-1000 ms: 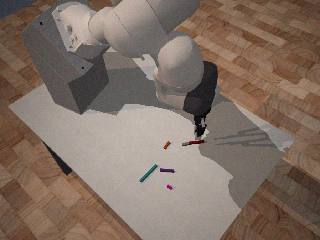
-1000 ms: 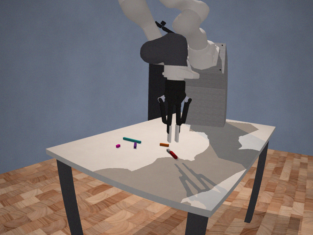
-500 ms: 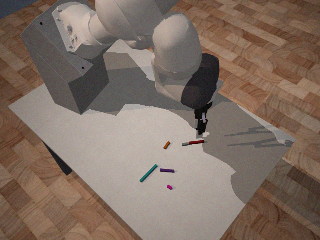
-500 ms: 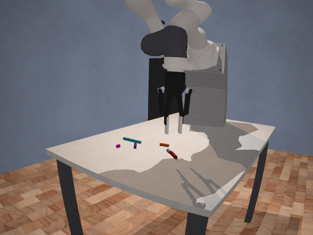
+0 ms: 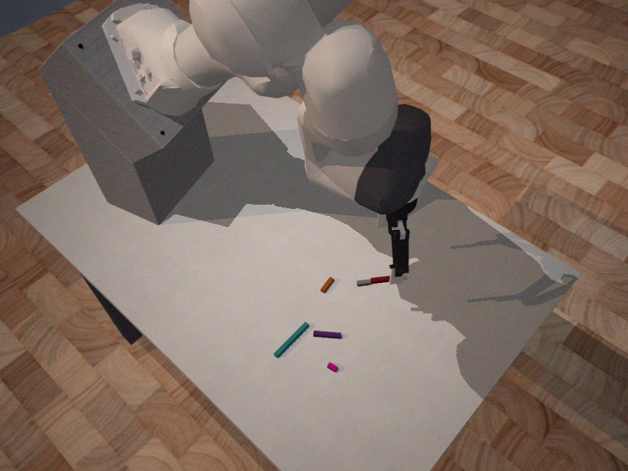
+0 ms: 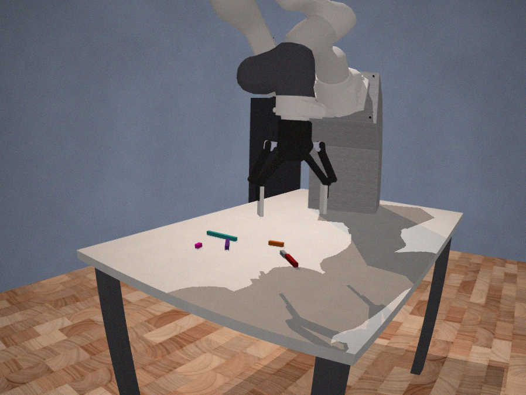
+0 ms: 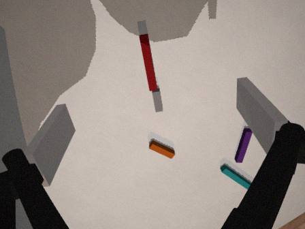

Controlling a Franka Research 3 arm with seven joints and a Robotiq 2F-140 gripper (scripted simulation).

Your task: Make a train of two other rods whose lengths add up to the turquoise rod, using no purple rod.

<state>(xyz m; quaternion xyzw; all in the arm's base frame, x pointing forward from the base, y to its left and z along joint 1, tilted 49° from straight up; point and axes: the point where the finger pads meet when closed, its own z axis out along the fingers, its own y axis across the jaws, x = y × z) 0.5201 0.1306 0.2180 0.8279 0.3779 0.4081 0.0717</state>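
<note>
Now: hand 12 cm above the red rod. The rest, counted from my hand: purple rod 19 cm to the right, 12 cm below, 2 cm ahead; grey rod 12 cm below, 4 cm to the right, 3 cm behind; orange rod 12 cm below, 11 cm to the right, 8 cm behind.
</note>
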